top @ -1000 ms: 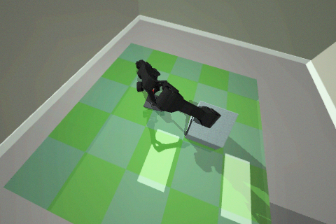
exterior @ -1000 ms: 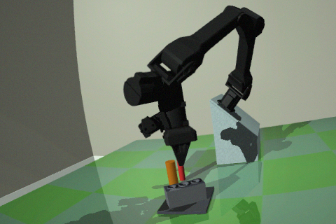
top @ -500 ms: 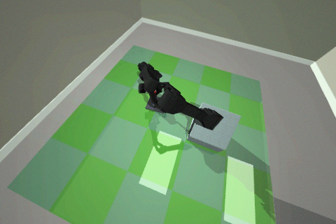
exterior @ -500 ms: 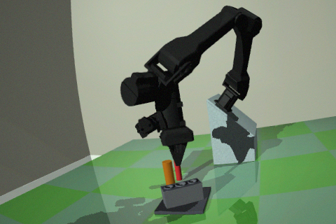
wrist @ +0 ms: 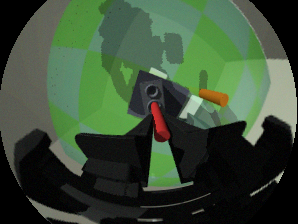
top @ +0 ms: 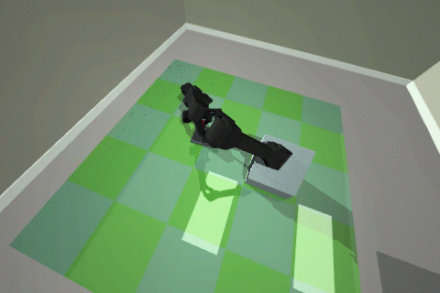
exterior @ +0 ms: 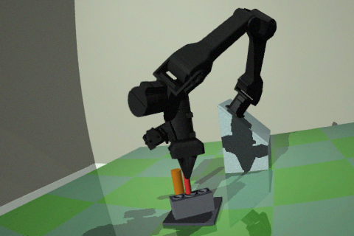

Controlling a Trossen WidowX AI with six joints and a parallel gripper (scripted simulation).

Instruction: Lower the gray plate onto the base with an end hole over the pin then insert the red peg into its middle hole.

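My gripper tip is now 60 mm above the gray plate. From my gripper tip the other things lie so: red peg right at my gripper tip; then orange cylinder 120 mm behind, 100 mm to the right, 60 mm below; then base 20 mm behind, 10 mm to the left, 100 mm below.
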